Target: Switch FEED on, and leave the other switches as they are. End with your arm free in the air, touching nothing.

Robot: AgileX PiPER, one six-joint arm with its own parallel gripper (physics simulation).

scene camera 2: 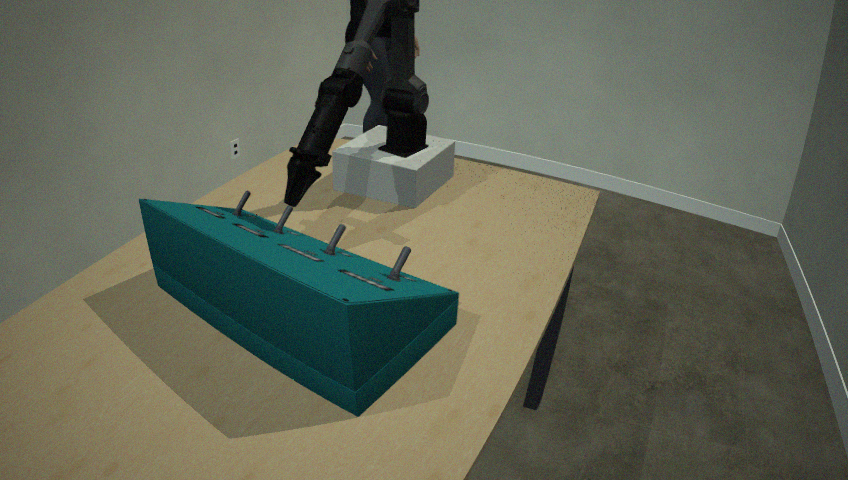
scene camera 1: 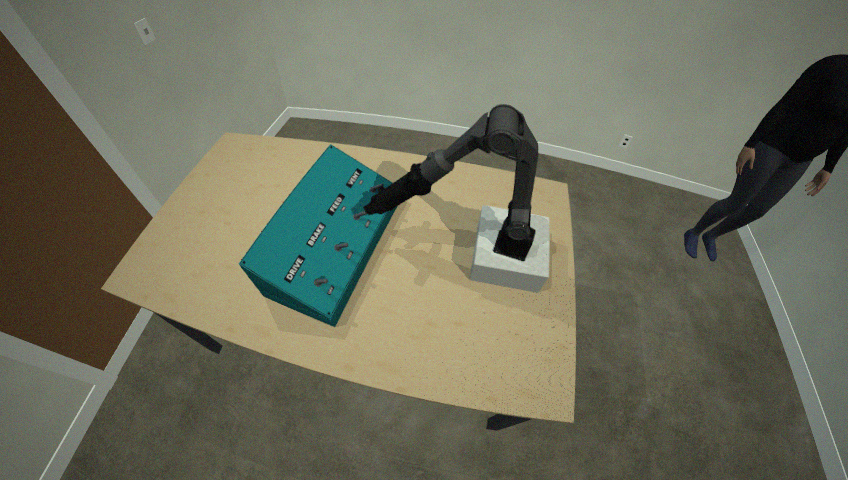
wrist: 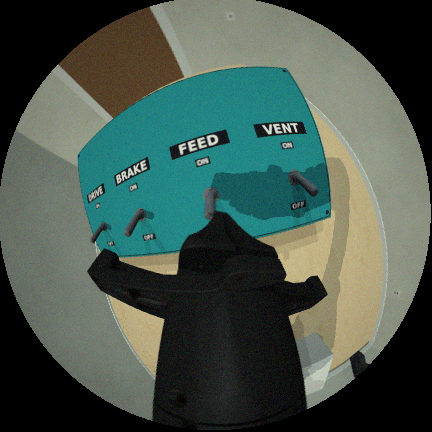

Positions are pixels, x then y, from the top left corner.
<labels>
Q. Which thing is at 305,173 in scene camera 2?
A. The gripper.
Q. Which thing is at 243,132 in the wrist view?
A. A teal switch box.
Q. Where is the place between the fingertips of the gripper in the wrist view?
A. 218,220
</labels>
